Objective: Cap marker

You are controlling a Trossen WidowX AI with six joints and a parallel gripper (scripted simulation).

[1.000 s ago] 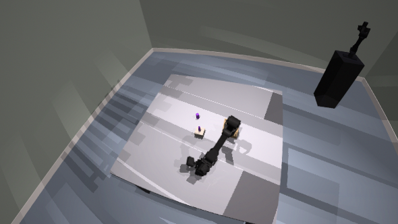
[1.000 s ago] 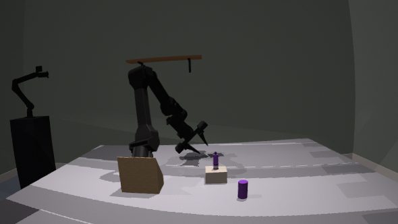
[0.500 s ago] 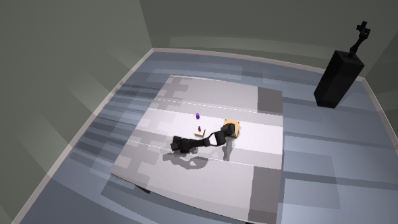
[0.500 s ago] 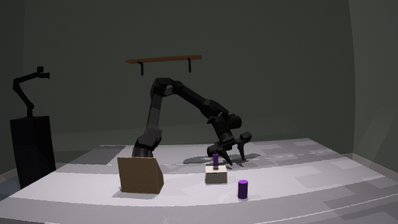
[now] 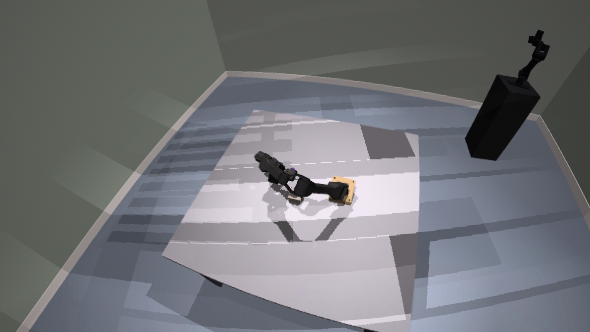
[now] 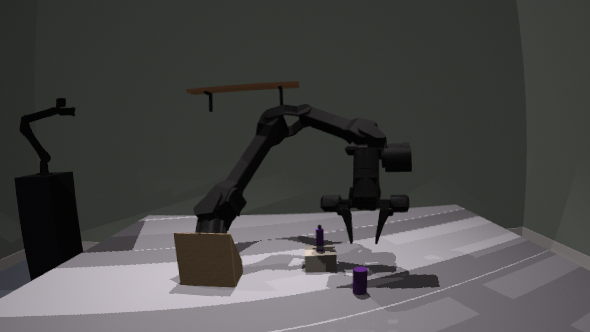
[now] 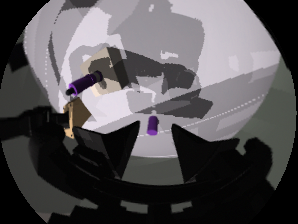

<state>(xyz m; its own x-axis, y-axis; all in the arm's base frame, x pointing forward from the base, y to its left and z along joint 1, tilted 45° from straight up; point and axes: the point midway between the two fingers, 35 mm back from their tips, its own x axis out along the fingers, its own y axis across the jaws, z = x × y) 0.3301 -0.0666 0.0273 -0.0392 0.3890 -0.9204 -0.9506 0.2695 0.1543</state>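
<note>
The cap is 20 mm behind my gripper tip, 70 mm to the right of it and 50 mm below it. Also, from my gripper tip: marker: 80 mm behind, 90 mm to the left; then holder block: 80 mm behind, 90 mm to the left, 60 mm below.
</note>
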